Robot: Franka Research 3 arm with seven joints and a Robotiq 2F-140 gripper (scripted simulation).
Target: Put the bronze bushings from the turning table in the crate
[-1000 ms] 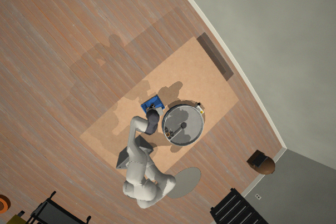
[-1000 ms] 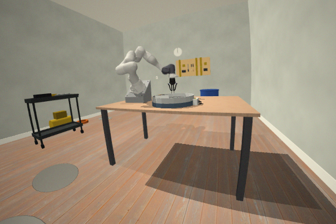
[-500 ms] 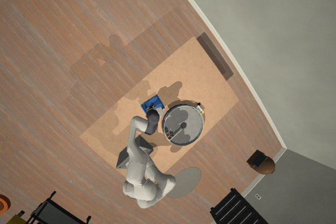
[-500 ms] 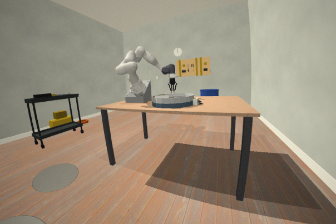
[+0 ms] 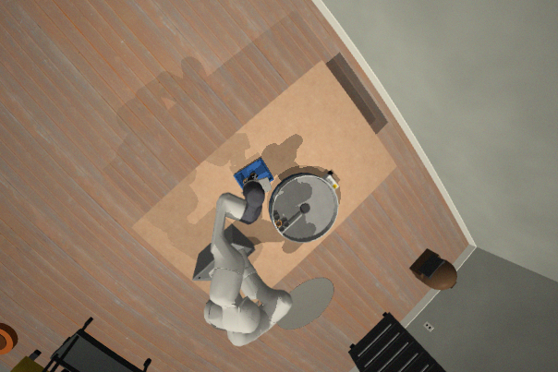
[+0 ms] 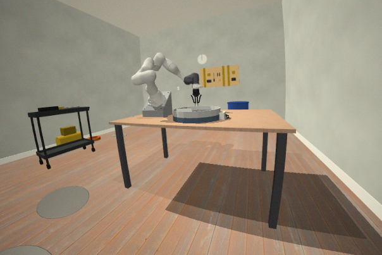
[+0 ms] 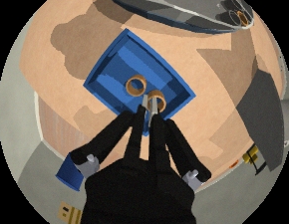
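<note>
My hand is 4 cm short of the blue crate, 1 cm to the left of it and 5 cm above it. Also, from my hand: grey turning table: 15 cm ahead, 36 cm to the right, 2 cm below.
</note>
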